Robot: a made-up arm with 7 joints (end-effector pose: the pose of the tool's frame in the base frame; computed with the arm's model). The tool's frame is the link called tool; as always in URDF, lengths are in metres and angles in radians. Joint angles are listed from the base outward.
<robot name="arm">
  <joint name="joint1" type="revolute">
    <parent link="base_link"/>
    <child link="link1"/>
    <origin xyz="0 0 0.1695" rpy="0 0 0"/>
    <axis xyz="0 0 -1"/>
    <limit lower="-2.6" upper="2.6" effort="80" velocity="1"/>
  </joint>
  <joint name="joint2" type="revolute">
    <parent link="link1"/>
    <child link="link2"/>
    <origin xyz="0.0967 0.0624 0.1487" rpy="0 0 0"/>
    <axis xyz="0 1 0"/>
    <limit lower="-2.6" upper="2.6" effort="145" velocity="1.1"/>
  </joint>
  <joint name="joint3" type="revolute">
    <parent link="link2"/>
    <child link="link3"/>
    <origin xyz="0.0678 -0.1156 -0.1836" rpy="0 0 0"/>
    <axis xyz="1 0 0"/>
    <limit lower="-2.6" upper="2.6" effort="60" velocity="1.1"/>
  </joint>
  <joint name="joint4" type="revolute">
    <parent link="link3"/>
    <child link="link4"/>
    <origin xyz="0.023 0.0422 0.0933" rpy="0 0 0"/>
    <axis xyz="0 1 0"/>
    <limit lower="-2.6" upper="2.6" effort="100" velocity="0.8"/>
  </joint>
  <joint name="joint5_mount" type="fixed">
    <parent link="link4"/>
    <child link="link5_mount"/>
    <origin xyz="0.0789 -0.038 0.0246" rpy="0 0 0"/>
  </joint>
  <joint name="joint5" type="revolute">
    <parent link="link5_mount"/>
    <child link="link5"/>
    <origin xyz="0.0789 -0.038 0.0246" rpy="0 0 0"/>
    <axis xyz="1 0 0"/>
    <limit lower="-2.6" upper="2.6" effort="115" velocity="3"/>
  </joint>
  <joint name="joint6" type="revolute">
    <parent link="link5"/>
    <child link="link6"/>
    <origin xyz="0.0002 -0.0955 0.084" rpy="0 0 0"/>
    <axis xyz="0 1 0"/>
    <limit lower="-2.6" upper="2.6" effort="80" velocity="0.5"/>
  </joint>
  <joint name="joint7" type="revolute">
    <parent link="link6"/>
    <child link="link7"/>
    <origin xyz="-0.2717 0.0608 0.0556" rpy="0 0 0"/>
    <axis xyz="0 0 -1"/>
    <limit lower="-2.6" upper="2.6" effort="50" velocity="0.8"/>
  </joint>
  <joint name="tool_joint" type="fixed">
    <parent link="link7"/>
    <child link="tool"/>
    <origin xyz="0.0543 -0.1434 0.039" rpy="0 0 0"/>
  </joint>
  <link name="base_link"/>
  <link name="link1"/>
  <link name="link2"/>
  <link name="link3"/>
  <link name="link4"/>
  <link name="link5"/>
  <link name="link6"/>
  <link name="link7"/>
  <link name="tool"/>
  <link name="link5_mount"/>
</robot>
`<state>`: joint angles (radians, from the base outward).
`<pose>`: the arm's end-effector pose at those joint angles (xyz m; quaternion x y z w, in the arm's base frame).
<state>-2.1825 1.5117 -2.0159 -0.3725 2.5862 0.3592 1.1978</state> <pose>0.1381 0.2039 0.2810 -0.8629 0.2057 0.1868 0.4221</pose>
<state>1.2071 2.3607 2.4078 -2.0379 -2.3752 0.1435 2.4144</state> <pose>-0.1591 0.1425 0.1448 0.8180 -0.2777 -0.4785 0.1573</pose>
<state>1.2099 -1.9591 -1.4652 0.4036 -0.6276 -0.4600 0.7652</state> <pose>0.2636 0.0050 0.3047 0.6382 0.2598 0.6388 0.3423</pose>
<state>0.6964 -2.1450 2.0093 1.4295 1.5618 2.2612 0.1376</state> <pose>0.4537 0.0441 0.4778 -0.3586 0.7569 0.5458 0.0254</pose>
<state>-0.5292 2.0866 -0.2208 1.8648 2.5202 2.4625 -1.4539</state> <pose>-0.0868 -0.2614 0.5129 0.6465 -0.2302 -0.6014 0.4090</pose>
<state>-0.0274 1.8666 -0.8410 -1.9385 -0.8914 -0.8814 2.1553</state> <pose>-0.0461 -0.2119 0.1376 0.4422 -0.3479 -0.4199 0.7121</pose>
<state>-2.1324 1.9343 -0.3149 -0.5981 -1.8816 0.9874 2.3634</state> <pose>-0.1487 -0.3994 0.2715 0.2148 -0.9206 0.1722 0.2769</pose>
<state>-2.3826 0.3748 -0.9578 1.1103 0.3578 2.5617 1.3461</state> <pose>-0.0874 0.6695 -0.0342 0.8634 0.0825 0.4867 0.1044</pose>
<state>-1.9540 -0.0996 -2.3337 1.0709 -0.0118 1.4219 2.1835</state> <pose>-0.3970 0.7012 0.0848 -0.2007 -0.3955 -0.8956 0.0360</pose>
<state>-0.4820 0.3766 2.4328 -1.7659 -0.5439 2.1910 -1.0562</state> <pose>-0.0658 -0.3407 -0.0585 0.9816 0.0636 0.0661 0.1676</pose>
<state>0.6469 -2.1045 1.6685 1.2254 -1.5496 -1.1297 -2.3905</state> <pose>0.1857 -0.3079 0.4914 0.8254 -0.1834 -0.2956 0.4446</pose>
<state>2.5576 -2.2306 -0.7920 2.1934 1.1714 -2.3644 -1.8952</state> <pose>-0.3162 -0.1125 0.5362 0.5482 -0.3756 0.7267 0.1742</pose>
